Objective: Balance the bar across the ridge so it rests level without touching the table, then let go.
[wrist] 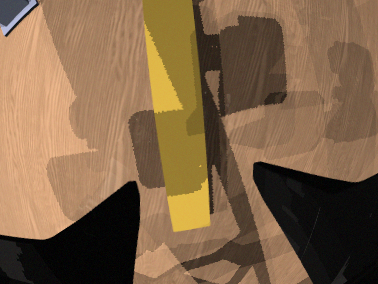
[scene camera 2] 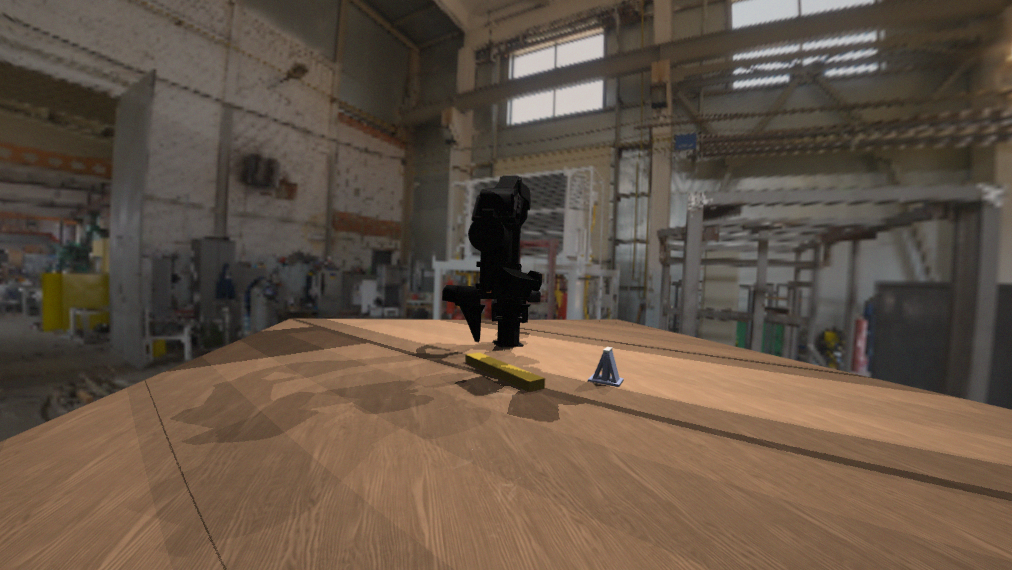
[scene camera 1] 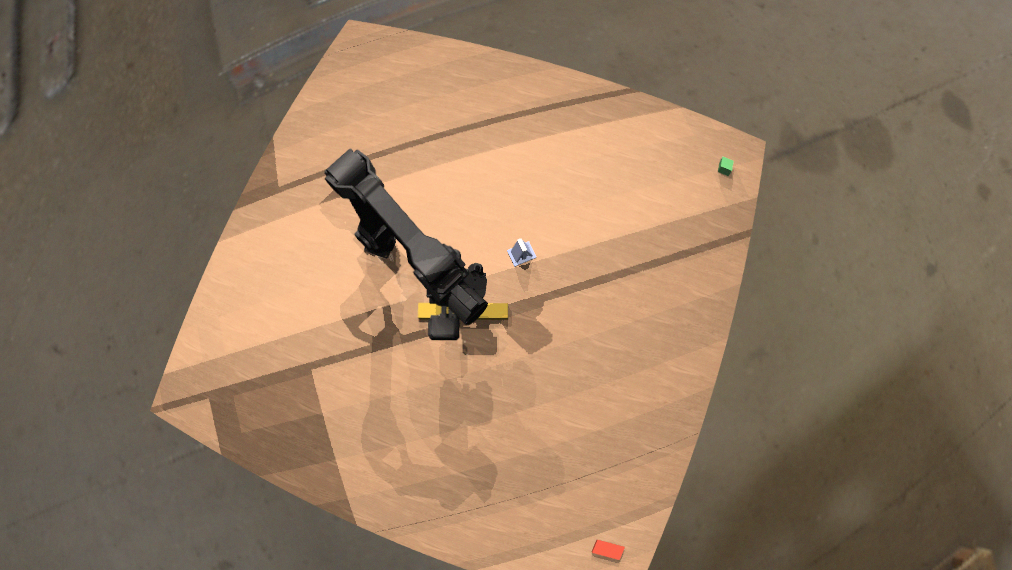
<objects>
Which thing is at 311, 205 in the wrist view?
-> The gripper.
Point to a yellow bar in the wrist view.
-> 171, 44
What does the gripper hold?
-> Nothing.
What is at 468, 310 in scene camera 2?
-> The gripper.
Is the gripper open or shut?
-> Open.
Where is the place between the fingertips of the gripper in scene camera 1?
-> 448, 306
</objects>
